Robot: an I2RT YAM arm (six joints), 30 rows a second.
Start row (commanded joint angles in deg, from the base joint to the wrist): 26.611, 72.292, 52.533, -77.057, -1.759, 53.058
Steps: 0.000, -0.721, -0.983, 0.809, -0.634, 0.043; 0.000, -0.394, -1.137, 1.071, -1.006, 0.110; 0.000, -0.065, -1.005, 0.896, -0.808, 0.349; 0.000, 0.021, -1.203, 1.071, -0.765, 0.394; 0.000, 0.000, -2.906, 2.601, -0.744, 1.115; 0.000, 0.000, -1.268, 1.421, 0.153, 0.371; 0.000, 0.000, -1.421, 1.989, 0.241, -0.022; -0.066, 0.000, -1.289, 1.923, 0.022, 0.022; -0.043, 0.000, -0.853, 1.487, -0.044, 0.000; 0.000, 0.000, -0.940, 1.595, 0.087, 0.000; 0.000, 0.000, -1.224, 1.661, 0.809, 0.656; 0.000, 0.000, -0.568, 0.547, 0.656, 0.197; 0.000, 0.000, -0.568, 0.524, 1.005, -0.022; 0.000, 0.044, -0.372, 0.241, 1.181, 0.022
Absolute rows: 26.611, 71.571, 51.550, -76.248, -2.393, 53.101; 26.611, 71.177, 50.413, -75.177, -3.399, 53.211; 26.611, 71.112, 49.408, -74.281, -4.207, 53.560; 26.611, 71.133, 48.205, -73.210, -4.972, 53.954; 26.611, 71.133, 45.299, -70.609, -5.716, 55.069; 26.611, 71.133, 44.031, -69.188, -5.563, 55.440; 26.611, 71.133, 42.610, -67.199, -5.322, 55.418; 26.545, 71.133, 41.321, -65.276, -5.300, 55.440; 26.502, 71.133, 40.468, -63.789, -5.344, 55.440; 26.502, 71.133, 39.528, -62.194, -5.257, 55.440; 26.502, 71.133, 38.304, -60.533, -4.448, 56.096; 26.502, 71.133, 37.736, -59.986, -3.792, 56.293; 26.502, 71.133, 37.168, -59.462, -2.787, 56.271; 26.502, 71.177, 36.796, -59.221, -1.606, 56.293
